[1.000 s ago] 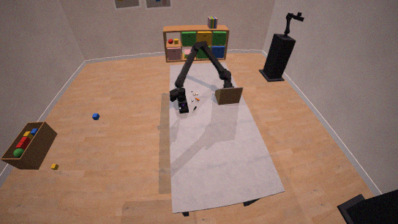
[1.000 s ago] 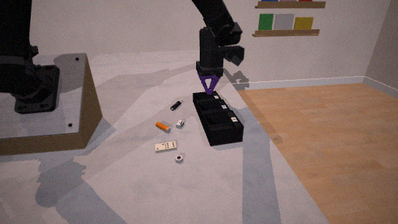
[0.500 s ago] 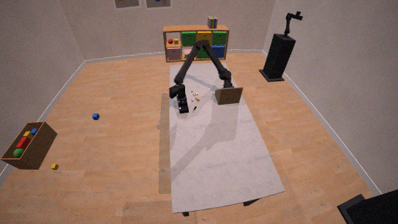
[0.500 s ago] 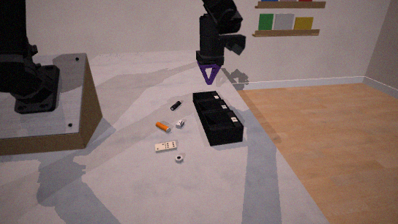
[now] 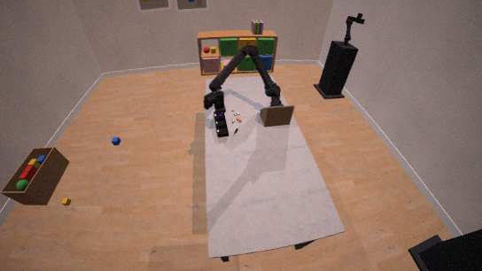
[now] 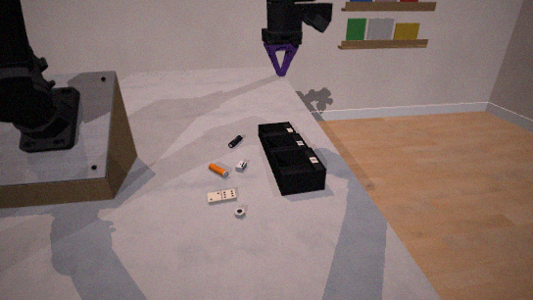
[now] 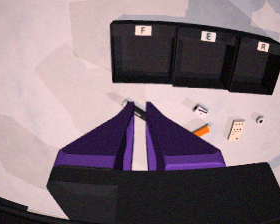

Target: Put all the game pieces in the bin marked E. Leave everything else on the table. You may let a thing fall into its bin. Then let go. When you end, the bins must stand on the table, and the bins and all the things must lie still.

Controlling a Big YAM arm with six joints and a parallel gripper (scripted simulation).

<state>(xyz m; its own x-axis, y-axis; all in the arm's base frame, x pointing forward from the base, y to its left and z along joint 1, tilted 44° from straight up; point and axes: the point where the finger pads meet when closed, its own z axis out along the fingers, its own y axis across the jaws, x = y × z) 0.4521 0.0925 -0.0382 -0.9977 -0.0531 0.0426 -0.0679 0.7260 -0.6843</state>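
Now: the cream domino 20 cm to the right of my hand, 17 cm below it and 15 cm behind it. Round my hand: black battery: 17 cm below, 11 cm behind; then black three-compartment bin tray: 15 cm below, 9 cm to the right; then orange battery: 17 cm below, 16 cm behind, 12 cm to the right.
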